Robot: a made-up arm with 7 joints. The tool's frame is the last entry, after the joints.
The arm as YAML. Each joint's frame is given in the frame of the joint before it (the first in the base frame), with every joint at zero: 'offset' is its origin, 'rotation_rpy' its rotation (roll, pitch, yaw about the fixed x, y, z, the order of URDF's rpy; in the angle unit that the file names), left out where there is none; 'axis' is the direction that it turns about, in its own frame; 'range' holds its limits. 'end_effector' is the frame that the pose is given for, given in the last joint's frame.
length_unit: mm
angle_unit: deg
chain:
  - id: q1
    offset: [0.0, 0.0, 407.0]
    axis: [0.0, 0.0, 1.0]
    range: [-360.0, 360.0]
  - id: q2
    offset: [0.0, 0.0, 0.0]
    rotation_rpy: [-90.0, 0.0, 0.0]
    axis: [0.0, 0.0, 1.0]
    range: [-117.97, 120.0]
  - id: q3
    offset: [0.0, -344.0, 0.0]
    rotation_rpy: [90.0, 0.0, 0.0]
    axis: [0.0, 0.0, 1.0]
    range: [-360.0, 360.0]
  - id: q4
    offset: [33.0, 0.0, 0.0]
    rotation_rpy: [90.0, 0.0, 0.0]
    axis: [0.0, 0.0, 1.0]
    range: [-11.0, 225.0]
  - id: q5
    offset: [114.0, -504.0, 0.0]
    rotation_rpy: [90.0, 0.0, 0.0]
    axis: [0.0, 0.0, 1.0]
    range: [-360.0, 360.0]
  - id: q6
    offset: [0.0, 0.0, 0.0]
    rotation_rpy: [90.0, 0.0, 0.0]
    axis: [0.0, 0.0, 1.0]
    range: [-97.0, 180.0]
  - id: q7
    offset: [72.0, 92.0, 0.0]
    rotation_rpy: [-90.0, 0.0, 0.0]
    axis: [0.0, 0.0, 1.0]
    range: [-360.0, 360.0]
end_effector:
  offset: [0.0, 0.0, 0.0]
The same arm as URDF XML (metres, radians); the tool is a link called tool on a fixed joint. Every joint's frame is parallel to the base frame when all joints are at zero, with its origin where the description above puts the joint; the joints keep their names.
<robot name="arm">
  <joint name="tool_fixed" type="fixed">
    <parent link="link7"/>
    <child link="tool"/>
    <origin xyz="0 0 0" rpy="3.1416 0 0"/>
  </joint>
  <joint name="q7" type="revolute">
    <parent link="link6"/>
    <child link="link7"/>
    <origin xyz="0.072 0 -0.092" rpy="0 0 0"/>
    <axis xyz="0 0 -1"/>
    <limit lower="-6.2832" upper="6.2832"/>
  </joint>
  <joint name="q6" type="revolute">
    <parent link="link5"/>
    <child link="link6"/>
    <origin xyz="0 0 0" rpy="0 0 0"/>
    <axis xyz="0 1 0"/>
    <limit lower="-1.693" upper="3.1416"/>
  </joint>
  <joint name="q5" type="revolute">
    <parent link="link4"/>
    <child link="link5"/>
    <origin xyz="0.114 0 -0.504" rpy="0 0 0"/>
    <axis xyz="0 0 -1"/>
    <limit lower="-6.2832" upper="6.2832"/>
  </joint>
  <joint name="q4" type="revolute">
    <parent link="link3"/>
    <child link="link4"/>
    <origin xyz="0.033 0 0" rpy="0 0 0"/>
    <axis xyz="0 -1 0"/>
    <limit lower="-0.192" upper="3.927"/>
  </joint>
  <joint name="q3" type="revolute">
    <parent link="link2"/>
    <child link="link3"/>
    <origin xyz="0 0 0.344" rpy="0 0 0"/>
    <axis xyz="0 0 1"/>
    <limit lower="-6.2832" upper="6.2832"/>
  </joint>
  <joint name="q2" type="revolute">
    <parent link="link1"/>
    <child link="link2"/>
    <origin xyz="0 0 0" rpy="0 0 0"/>
    <axis xyz="0 1 0"/>
    <limit lower="-2.059" upper="2.0944"/>
  </joint>
  <joint name="q1" type="revolute">
    <parent link="base"/>
    <child link="link1"/>
    <origin xyz="0 0 0.407" rpy="0 0 0"/>
    <axis xyz="0 0 1"/>
    <limit lower="-6.2832" upper="6.2832"/>
  </joint>
  <link name="base"/>
  <link name="link1"/>
  <link name="link2"/>
  <link name="link3"/>
  <link name="link4"/>
  <link name="link5"/>
  <link name="link6"/>
  <link name="link7"/>
  <link name="tool"/>
</robot>

